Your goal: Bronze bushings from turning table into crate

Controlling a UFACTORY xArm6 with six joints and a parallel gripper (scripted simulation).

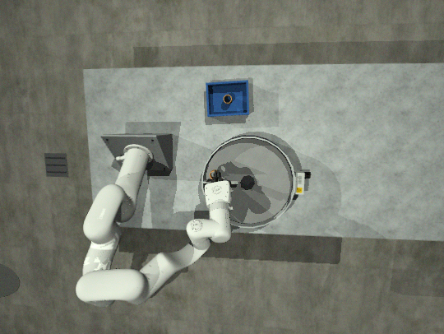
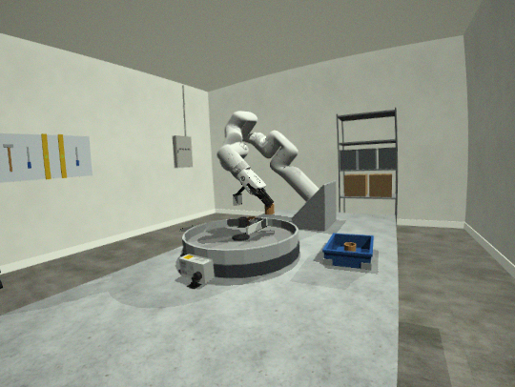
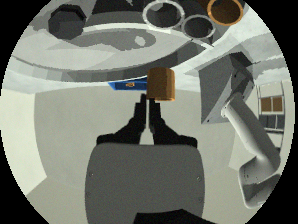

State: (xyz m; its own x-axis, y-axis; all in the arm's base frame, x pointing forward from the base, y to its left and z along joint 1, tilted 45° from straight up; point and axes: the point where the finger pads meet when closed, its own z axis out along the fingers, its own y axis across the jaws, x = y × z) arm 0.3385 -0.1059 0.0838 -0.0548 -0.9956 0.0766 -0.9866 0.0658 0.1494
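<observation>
Right now my hand is 8 cm short of the blue crate, 32 cm to the right of it and 15 cm above it. The rest, counted from my hand: round turning table (12 cm ahead, 7 cm to the right, 12 cm below).
</observation>
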